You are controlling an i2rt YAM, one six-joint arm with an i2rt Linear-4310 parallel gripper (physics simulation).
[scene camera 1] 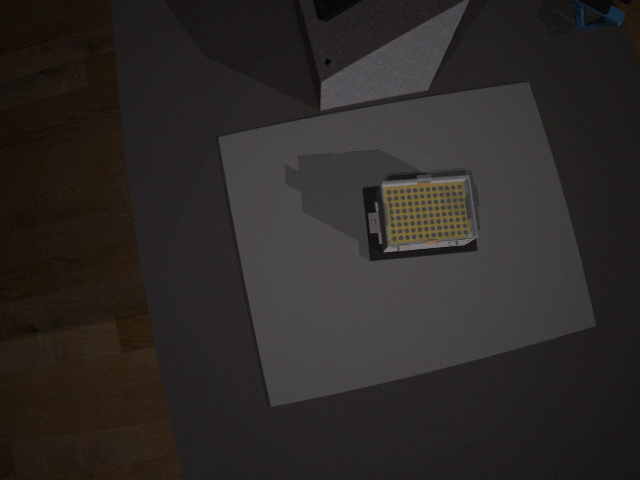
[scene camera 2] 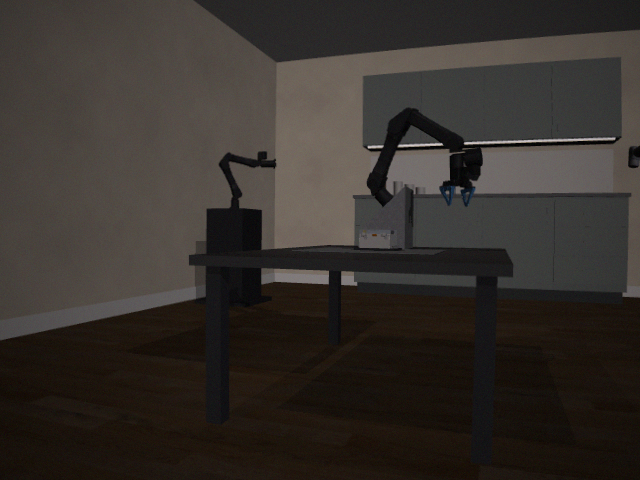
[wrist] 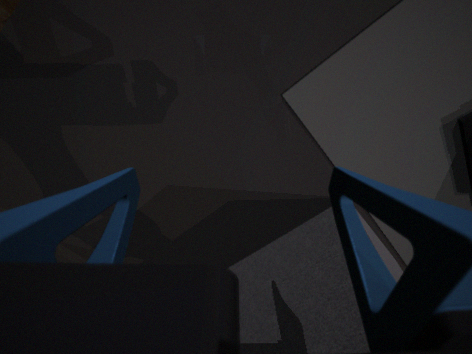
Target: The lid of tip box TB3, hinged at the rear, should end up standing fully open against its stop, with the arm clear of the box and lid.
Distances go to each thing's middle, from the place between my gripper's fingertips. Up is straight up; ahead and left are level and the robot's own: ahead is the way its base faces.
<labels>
The grey mat [scene camera 1: 327, 320] is 29 cm to the right of my hand, 24 cm ahead of it and 18 cm below it.
</labels>
